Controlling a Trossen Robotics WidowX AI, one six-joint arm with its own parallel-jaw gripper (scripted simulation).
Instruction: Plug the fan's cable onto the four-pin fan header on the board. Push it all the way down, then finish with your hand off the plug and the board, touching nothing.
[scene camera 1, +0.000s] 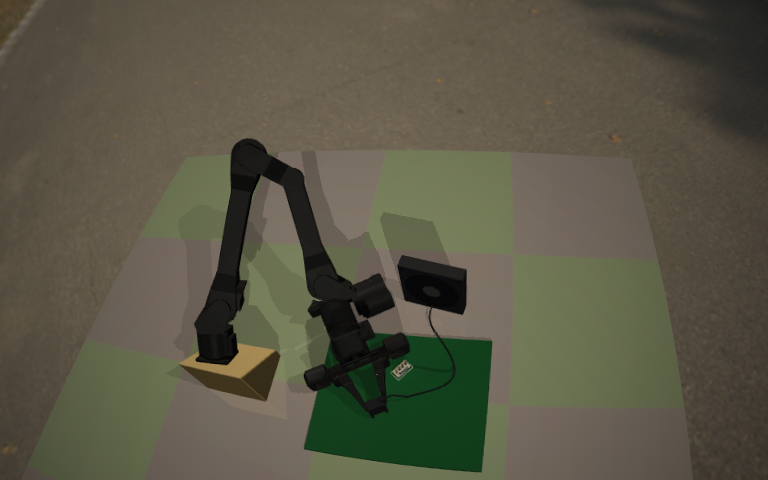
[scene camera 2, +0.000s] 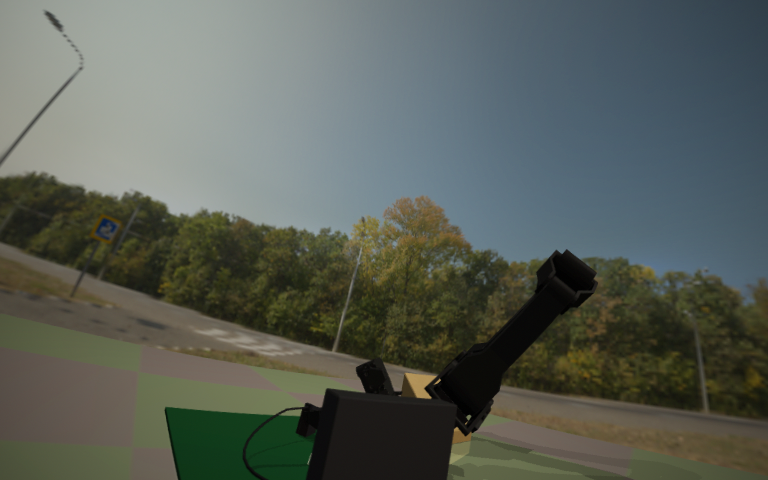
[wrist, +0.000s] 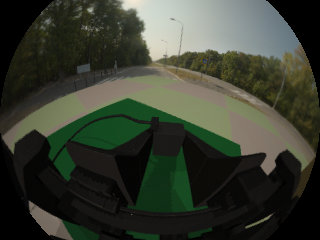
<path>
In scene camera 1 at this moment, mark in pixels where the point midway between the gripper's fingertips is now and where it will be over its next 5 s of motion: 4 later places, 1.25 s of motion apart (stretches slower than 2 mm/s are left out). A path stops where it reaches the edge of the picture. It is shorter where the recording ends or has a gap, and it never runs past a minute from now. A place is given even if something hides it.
My gripper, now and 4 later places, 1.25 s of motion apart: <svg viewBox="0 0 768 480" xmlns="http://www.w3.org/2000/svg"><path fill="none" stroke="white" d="M376 407L353 356L332 377L350 359L357 363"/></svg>
</path>
